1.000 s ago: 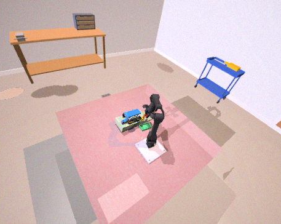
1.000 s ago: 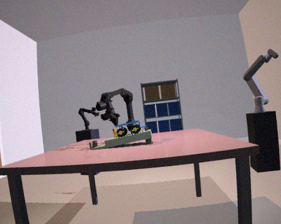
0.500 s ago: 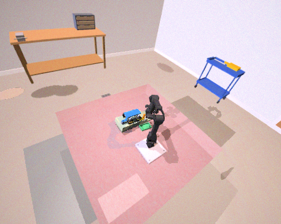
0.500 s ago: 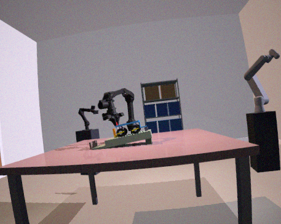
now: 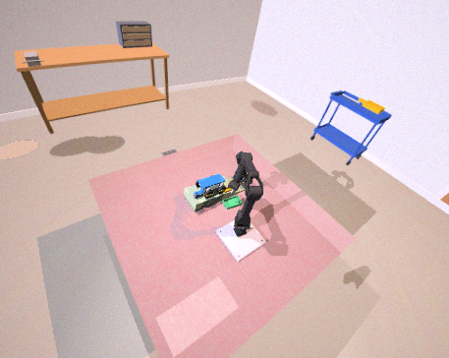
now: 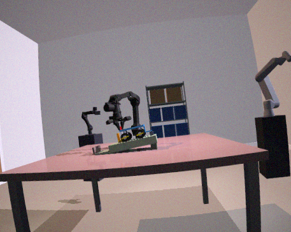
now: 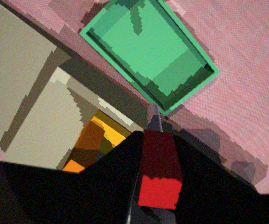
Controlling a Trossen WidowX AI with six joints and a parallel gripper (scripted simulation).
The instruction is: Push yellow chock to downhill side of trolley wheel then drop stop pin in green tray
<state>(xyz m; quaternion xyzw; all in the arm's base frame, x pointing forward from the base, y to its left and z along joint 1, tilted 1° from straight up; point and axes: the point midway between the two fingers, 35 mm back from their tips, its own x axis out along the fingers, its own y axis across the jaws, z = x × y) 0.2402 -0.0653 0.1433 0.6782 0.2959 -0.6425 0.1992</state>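
The yellow chock lies 5 cm ahead of my gripper tip, 2 cm to the left of it and 5 cm below it. From my gripper tip the other things lie so: stop pin: right at my gripper tip; pale green ramp: 9 cm ahead, 12 cm to the left, 9 cm below; blue-topped trolley: 9 cm ahead, 12 cm to the left, 2 cm below.
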